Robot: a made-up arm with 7 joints. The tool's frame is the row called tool.
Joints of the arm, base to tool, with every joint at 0 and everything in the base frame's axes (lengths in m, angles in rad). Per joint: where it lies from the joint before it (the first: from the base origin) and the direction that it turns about. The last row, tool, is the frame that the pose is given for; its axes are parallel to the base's.
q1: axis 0 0.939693 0.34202 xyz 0.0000 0.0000 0.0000
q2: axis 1 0 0 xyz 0.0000 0.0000 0.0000
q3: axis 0 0 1 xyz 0.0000 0.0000 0.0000
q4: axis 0 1 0 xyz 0.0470 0.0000 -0.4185
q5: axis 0 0 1 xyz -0.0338 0.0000 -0.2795
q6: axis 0 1 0 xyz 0.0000 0.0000 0.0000
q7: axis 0 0 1 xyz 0.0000 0.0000 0.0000
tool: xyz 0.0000 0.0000 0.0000
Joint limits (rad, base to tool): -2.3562..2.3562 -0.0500..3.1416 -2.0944..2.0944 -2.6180..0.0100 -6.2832..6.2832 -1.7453..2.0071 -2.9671..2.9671
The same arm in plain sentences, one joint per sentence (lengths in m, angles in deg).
The arm has seven revolute joints in a row. What follows holds with every joint at zero, and every direction is one of the base frame's. Joint 1 sits at the same point as the base frame's origin and turns about the direction (0, 0.9397, 0.342), from -135.00 to 135.00 deg. Joint 2 sits at the same point as joint 1 and turns about +x, from -2.86 to 180.00 deg. Joint 3 sits at the same point as joint 2 and turns about +z, from -120.00 to 120.00 deg. Joint 4 sits 0.0470 m along +x and 0.4185 m along -z from joint 3 and turns about +y, from -150.00 to 0.57 deg. Joint 5 sits 0.0338 m along -x and 0.2795 m along -z from joint 4 and turns about +z, from -360.00 to 360.00 deg. Joint 6 sits at the same point as joint 5 and turns about +y, from -100.00 to 115.00 deg. Joint 7 sits at the same point as joint 6 and turns about +z, from -170.00 to 170.00 deg. The tool frame, which is the frame that the pose is given for, sits at the same point as joint 7; its axes are parallel to the base frame's.
